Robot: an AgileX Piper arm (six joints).
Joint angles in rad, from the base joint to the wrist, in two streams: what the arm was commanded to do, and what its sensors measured. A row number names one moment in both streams.
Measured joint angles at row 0:
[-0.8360 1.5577 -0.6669 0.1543 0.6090 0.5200]
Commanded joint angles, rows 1 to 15:
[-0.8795 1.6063 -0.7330 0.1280 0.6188 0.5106]
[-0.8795 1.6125 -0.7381 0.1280 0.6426 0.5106]
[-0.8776 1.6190 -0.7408 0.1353 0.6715 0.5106]
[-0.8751 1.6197 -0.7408 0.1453 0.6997 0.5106]
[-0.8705 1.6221 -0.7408 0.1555 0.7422 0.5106]
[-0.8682 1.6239 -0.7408 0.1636 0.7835 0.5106]
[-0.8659 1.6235 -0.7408 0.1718 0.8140 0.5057]
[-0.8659 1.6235 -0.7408 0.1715 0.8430 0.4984]
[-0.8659 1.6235 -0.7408 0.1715 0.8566 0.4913]
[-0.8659 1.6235 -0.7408 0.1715 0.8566 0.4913]
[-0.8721 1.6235 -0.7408 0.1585 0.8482 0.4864]
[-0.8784 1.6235 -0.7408 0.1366 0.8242 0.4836]
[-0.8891 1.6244 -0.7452 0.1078 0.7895 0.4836]
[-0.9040 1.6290 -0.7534 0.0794 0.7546 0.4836]
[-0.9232 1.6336 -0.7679 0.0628 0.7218 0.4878]
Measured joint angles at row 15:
[-0.8751 1.6220 -0.7368 0.1418 0.8192 0.4965]
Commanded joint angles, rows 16 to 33:
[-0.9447 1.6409 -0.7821 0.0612 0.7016 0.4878]
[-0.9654 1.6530 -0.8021 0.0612 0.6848 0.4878]
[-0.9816 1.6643 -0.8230 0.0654 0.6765 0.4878]
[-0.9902 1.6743 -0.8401 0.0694 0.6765 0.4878]
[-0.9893 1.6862 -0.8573 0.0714 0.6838 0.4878]
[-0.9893 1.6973 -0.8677 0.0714 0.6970 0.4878]
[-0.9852 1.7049 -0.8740 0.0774 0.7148 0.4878]
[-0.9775 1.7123 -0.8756 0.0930 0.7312 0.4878]
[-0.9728 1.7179 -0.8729 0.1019 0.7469 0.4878]
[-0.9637 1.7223 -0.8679 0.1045 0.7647 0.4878]
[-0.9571 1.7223 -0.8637 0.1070 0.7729 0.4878]
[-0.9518 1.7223 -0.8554 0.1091 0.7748 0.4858]
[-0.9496 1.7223 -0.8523 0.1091 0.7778 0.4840]
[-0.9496 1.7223 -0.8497 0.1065 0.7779 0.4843]
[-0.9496 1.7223 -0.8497 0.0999 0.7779 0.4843]
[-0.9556 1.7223 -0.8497 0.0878 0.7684 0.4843]
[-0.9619 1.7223 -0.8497 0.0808 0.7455 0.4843]
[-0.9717 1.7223 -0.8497 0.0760 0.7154 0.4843]
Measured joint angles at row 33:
[-0.9523 1.7244 -0.8545 0.1034 0.7738 0.4907]
